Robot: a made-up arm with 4 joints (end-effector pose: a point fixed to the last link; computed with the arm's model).
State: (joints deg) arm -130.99 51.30 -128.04 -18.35
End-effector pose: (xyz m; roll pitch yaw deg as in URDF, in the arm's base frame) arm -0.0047 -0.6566 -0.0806 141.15 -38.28 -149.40
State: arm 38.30 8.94 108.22 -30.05
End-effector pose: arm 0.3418 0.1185 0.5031 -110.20 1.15 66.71
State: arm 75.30 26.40 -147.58 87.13
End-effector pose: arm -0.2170 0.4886 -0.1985 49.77 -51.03 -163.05
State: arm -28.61 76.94 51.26 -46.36
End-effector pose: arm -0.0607 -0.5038 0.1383 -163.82 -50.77 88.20
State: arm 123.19 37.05 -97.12 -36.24
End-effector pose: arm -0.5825 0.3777 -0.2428 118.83 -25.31 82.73
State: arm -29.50 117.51 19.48 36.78
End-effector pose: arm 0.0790 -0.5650 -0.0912 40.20 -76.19 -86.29
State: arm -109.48 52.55 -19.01 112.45
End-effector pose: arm -0.5434 -0.2525 -0.0293 21.07 56.56 -76.36
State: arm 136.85 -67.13 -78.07 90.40
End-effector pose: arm 0.0732 0.0887 -0.1225 157.59 4.24 -121.98
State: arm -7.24 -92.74 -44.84 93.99
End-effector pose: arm 0.0750 -0.3389 0.0306 -178.06 -5.93 127.75
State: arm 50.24 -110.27 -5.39 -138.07
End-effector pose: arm 0.4609 -0.1129 -0.2062 -2.11 -27.87 46.17
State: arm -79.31 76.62 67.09 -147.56
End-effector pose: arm -0.2126 -0.0701 0.3157 -160.38 50.60 49.57
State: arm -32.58 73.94 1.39 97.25
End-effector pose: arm 0.0135 -0.5241 -0.0058 -0.42 23.30 -34.08
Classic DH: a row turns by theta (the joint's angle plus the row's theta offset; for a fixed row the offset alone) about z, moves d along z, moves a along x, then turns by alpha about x. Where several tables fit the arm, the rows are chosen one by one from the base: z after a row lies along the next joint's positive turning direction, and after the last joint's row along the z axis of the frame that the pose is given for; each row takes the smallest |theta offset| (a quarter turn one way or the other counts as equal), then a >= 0, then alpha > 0; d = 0 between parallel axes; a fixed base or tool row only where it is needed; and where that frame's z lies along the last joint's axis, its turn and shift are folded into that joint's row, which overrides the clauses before.
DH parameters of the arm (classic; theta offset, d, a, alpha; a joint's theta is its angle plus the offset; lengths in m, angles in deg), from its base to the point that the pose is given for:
joint 1: 0 -0.0066 0.3643 90
joint 2: 90 0.0167 0.0329 -90
joint 3: 0 -0.086 -0.0913 -90
joint 4: -90 -0.4184 0.1023 -90
tool (fixed): 180 -0.1187 0 0

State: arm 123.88 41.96 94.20 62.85
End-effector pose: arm 0.0272 0.0319 0.2868 -52.45 -20.71 52.31
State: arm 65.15 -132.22 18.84 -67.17
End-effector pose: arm 0.5355 -0.0037 -0.0875 26.47 60.87 102.84
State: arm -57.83 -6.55 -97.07 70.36
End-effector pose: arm 0.1979 -0.1843 -0.3753 98.57 -4.41 11.79
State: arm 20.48 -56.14 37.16 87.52
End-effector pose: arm 0.6690 -0.1202 0.1858 -157.45 28.66 -116.07
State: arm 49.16 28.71 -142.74 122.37
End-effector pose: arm 0.1329 0.5832 -0.2214 34.26 -19.41 -163.67
